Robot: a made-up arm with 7 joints.
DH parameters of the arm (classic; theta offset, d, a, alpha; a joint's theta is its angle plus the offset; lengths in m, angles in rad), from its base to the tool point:
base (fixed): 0 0.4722 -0.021 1.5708
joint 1: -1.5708 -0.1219 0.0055 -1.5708
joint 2: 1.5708 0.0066 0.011 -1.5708
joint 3: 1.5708 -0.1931 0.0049 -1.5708
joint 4: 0 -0.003 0.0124 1.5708
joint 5: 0 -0.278 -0.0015 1.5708
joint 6: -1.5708 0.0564 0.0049 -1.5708
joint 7: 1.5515 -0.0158 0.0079 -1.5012
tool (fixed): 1.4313 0.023 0 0
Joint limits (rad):
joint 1: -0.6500..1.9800
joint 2: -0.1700..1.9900
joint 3: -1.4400..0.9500
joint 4: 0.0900..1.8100
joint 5: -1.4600..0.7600
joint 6: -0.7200..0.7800
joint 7: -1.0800..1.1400
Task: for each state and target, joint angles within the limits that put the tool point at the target. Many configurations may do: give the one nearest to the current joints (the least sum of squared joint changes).
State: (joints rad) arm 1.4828 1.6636 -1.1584 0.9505 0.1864 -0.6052 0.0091
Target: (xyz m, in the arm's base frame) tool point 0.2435 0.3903 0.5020
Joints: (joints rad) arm 1.2753 1.4380 -1.3530 1.2104 0.1386 -0.5857 -0.0141
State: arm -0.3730 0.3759 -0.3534 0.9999 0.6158 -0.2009 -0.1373
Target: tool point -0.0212 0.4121 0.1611
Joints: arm -0.6500 0.7324 -0.0276 0.9107 0.5808 -0.2850 -0.0553
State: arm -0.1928 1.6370 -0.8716 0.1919 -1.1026 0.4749 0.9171
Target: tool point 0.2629 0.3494 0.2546
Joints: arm 0.4061 0.9902 -0.7808 0.7194 -1.0885 0.5209 0.9887
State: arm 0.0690 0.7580 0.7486 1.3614 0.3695 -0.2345 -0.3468
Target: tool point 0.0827 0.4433 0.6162
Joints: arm 0.2313 1.1960 0.8671 1.3925 0.3671 -0.2074 -0.3648
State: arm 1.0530 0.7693 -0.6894 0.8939 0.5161 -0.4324 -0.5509
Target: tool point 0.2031 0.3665 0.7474
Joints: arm 1.9069 0.7975 -0.5012 0.8553 0.5251 -0.3535 -0.6602
